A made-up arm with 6 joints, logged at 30 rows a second.
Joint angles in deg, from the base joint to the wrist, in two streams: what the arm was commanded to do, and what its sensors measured. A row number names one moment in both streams.
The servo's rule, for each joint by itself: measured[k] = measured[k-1] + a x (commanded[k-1-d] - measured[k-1]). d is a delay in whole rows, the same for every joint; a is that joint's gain. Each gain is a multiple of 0.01, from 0.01 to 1. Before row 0 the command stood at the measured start. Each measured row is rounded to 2 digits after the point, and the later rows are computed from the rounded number. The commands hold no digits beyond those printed.
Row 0, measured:
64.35 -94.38 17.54 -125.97 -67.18 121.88
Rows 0 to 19, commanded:
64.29 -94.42 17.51 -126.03 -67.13 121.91
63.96 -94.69 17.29 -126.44 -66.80 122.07
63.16 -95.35 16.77 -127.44 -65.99 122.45
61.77 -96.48 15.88 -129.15 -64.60 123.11
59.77 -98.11 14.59 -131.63 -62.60 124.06
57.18 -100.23 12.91 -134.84 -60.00 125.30
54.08 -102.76 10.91 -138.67 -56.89 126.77
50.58 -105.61 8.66 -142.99 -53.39 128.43
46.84 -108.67 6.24 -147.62 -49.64 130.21
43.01 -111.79 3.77 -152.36 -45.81 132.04
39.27 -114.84 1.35 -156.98 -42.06 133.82
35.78 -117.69 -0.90 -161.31 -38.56 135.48
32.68 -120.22 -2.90 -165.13 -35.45 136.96
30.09 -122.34 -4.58 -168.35 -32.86 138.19
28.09 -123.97 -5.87 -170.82 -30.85 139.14
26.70 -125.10 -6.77 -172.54 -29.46 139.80
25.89 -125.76 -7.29 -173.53 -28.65 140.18
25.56 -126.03 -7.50 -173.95 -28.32 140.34
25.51 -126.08 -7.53 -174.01 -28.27 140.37
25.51 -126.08 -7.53 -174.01 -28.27 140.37
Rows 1 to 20, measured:
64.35 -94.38 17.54 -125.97 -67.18 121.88
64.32 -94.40 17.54 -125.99 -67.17 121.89
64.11 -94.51 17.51 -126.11 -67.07 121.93
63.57 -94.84 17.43 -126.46 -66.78 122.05
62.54 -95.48 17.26 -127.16 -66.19 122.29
60.96 -96.51 16.97 -128.32 -65.22 122.70
58.81 -97.96 16.52 -130.02 -63.81 123.30
56.11 -99.83 15.90 -132.27 -61.94 124.10
52.96 -102.08 15.10 -135.06 -59.63 125.10
49.47 -104.65 14.13 -138.33 -56.93 126.28
45.79 -107.43 12.99 -141.98 -53.93 127.60
42.07 -110.32 11.71 -145.88 -50.73 129.03
38.48 -113.19 10.32 -149.89 -47.44 130.51
35.17 -115.93 8.87 -153.85 -44.20 131.99
32.27 -118.43 7.39 -157.62 -41.14 133.42
29.89 -120.59 5.93 -161.05 -38.36 134.74
28.07 -122.35 4.53 -164.04 -35.96 135.90
26.83 -123.68 3.23 -166.51 -33.99 136.88
26.11 -124.60 2.05 -168.44 -32.46 137.68
25.77 -125.18 1.00 -169.89 -31.33 138.30
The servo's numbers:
d 1
a 0.57 0.39 0.11 0.26 0.27 0.23

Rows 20 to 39, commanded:
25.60 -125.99 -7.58 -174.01 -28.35 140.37
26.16 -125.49 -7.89 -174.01 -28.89 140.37
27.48 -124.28 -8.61 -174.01 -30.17 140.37
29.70 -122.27 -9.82 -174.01 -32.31 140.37
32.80 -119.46 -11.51 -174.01 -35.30 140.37
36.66 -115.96 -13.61 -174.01 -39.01 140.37
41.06 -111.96 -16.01 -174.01 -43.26 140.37
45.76 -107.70 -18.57 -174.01 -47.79 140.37
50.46 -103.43 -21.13 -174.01 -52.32 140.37
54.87 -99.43 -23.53 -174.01 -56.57 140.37
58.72 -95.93 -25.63 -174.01 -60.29 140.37
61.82 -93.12 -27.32 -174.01 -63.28 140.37
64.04 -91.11 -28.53 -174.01 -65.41 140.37
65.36 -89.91 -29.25 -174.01 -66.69 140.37
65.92 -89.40 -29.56 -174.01 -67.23 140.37
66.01 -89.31 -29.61 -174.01 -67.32 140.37
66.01 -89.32 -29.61 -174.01 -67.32 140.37
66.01 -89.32 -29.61 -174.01 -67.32 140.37
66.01 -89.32 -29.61 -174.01 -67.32 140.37
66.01 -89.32 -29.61 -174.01 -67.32 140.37
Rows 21 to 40, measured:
25.62 -125.53 0.06 -170.96 -30.50 138.78
25.61 -125.71 -0.78 -171.75 -29.92 139.15
25.92 -125.62 -1.56 -172.34 -29.64 139.43
26.81 -125.10 -2.34 -172.77 -29.78 139.65
28.46 -124.00 -3.16 -173.09 -30.46 139.82
30.93 -122.23 -4.08 -173.33 -31.77 139.95
34.20 -119.78 -5.13 -173.51 -33.72 140.05
38.11 -116.73 -6.33 -173.64 -36.30 140.12
42.47 -113.21 -7.68 -173.74 -39.40 140.18
47.02 -109.40 -9.16 -173.81 -42.89 140.22
51.49 -105.51 -10.74 -173.86 -46.58 140.25
55.61 -101.77 -12.38 -173.90 -50.28 140.28
59.15 -98.40 -14.02 -173.93 -53.79 140.30
61.94 -95.56 -15.62 -173.95 -56.93 140.32
63.89 -93.36 -17.12 -173.97 -59.57 140.33
65.05 -91.82 -18.49 -173.98 -61.64 140.34
65.60 -90.84 -19.71 -173.99 -63.17 140.35
65.83 -90.25 -20.80 -174.00 -64.29 140.35
65.93 -89.89 -21.77 -174.00 -65.11 140.35
65.98 -89.67 -22.63 -174.00 -65.71 140.35

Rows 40 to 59, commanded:
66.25 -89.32 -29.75 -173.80 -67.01 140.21
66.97 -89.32 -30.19 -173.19 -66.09 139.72
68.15 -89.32 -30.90 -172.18 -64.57 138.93
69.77 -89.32 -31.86 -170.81 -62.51 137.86
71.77 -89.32 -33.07 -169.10 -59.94 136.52
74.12 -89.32 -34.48 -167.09 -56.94 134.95
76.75 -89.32 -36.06 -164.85 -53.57 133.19
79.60 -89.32 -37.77 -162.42 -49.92 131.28
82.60 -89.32 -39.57 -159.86 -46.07 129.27
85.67 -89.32 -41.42 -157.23 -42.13 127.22
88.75 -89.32 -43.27 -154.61 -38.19 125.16
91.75 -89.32 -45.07 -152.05 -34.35 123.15
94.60 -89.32 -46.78 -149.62 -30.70 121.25
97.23 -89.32 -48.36 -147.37 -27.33 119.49
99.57 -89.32 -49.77 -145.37 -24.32 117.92
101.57 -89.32 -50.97 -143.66 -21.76 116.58
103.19 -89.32 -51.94 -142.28 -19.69 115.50
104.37 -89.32 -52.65 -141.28 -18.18 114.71
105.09 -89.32 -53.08 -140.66 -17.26 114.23
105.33 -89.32 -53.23 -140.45 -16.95 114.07
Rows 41 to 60, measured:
66.00 -89.53 -23.40 -174.00 -66.14 140.35
66.14 -89.45 -24.10 -173.95 -66.37 140.32
66.61 -89.40 -24.77 -173.75 -66.29 140.18
67.49 -89.37 -25.44 -173.34 -65.83 139.89
68.79 -89.35 -26.15 -172.68 -64.93 139.42
70.49 -89.34 -26.91 -171.75 -63.58 138.75
72.56 -89.33 -27.74 -170.54 -61.79 137.88
74.95 -89.33 -28.66 -169.06 -59.57 136.80
77.60 -89.33 -29.66 -167.33 -56.96 135.53
80.45 -89.33 -30.75 -165.39 -54.02 134.09
83.43 -89.33 -31.92 -163.27 -50.81 132.51
86.46 -89.33 -33.17 -161.02 -47.40 130.82
89.48 -89.33 -34.48 -158.69 -43.88 129.06
92.40 -89.33 -35.83 -156.33 -40.32 127.26
95.15 -89.33 -37.21 -154.00 -36.81 125.47
97.67 -89.33 -38.59 -151.76 -33.44 123.73
99.89 -89.33 -39.95 -149.65 -30.29 122.09
101.77 -89.33 -41.27 -147.73 -27.43 120.57
103.25 -89.33 -42.52 -146.05 -24.93 119.22
104.30 -89.33 -43.68 -144.65 -22.86 118.07

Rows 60 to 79, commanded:
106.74 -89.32 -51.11 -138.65 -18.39 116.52
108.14 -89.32 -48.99 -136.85 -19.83 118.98
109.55 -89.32 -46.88 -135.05 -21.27 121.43
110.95 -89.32 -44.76 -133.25 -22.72 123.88
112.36 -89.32 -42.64 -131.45 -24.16 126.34
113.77 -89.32 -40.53 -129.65 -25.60 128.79
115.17 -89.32 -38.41 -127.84 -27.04 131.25
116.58 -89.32 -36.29 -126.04 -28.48 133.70
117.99 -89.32 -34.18 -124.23 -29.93 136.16
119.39 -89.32 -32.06 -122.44 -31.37 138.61
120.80 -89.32 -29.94 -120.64 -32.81 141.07
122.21 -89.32 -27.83 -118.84 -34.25 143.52
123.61 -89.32 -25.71 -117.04 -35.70 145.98
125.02 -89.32 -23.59 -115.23 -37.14 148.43
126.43 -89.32 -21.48 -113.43 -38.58 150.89
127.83 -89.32 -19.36 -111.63 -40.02 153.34
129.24 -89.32 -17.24 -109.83 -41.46 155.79
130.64 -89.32 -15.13 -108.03 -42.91 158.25
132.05 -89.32 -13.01 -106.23 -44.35 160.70
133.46 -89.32 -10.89 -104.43 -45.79 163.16
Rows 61 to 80, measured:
104.89 -89.33 -44.73 -143.56 -21.26 117.15
105.94 -89.33 -45.43 -142.28 -20.49 117.01
107.19 -89.33 -45.82 -140.87 -20.31 117.46
108.54 -89.33 -45.94 -139.36 -20.57 118.37
109.91 -89.33 -45.81 -137.77 -21.15 119.64
111.31 -89.33 -45.46 -136.13 -21.96 121.18
112.71 -89.33 -44.92 -134.45 -22.94 122.93
114.11 -89.33 -44.20 -132.73 -24.05 124.84
115.52 -89.33 -43.33 -130.99 -25.25 126.88
116.93 -89.33 -42.32 -129.23 -26.51 129.01
118.33 -89.33 -41.19 -127.46 -27.82 131.22
119.74 -89.33 -39.95 -125.69 -29.17 133.49
121.15 -89.33 -38.62 -123.91 -30.54 135.80
122.55 -89.33 -37.20 -122.12 -31.93 138.14
123.96 -89.33 -35.70 -120.33 -33.34 140.51
125.37 -89.33 -34.14 -118.54 -34.75 142.90
126.77 -89.33 -32.51 -116.74 -36.17 145.30
128.18 -89.33 -30.83 -114.94 -37.60 147.71
129.58 -89.33 -29.10 -113.14 -39.03 150.13
130.99 -89.33 -27.33 -111.34 -40.47 152.56

